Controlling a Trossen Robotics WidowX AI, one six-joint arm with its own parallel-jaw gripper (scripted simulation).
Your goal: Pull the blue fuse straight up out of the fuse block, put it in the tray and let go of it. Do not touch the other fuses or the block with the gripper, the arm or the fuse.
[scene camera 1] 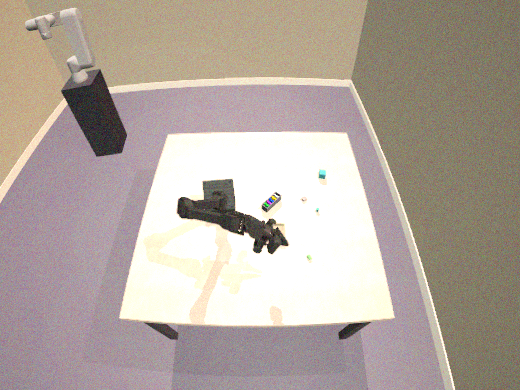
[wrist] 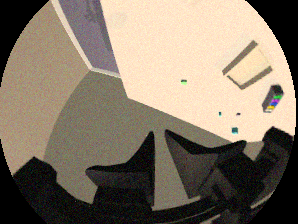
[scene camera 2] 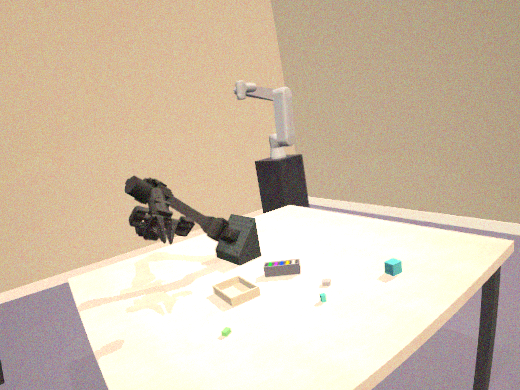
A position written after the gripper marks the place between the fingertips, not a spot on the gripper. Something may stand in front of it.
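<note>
Tan tray (scene camera 2: 234, 291), (wrist: 251, 65), visible. Gripper (scene camera 2: 168, 243), (wrist: 158, 133), visible too.
</note>
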